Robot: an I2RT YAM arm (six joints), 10 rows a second.
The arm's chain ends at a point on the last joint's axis. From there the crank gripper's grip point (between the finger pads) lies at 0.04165 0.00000 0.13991 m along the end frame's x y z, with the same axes.
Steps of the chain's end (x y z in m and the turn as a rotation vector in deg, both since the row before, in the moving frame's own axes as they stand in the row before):
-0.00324 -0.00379 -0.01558 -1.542 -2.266 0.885
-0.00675 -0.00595 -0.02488 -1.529 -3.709 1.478
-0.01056 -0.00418 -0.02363 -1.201 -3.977 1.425
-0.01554 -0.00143 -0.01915 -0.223 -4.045 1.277
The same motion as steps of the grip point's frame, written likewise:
-0.00884 0.00060 -0.01410 -1.542 -2.266 0.885
-0.01595 -0.00123 -0.02254 -1.529 -3.709 1.478
-0.02041 -0.00031 -0.02112 -1.201 -3.977 1.425
-0.02553 -0.00006 -0.01656 -0.223 -4.045 1.277

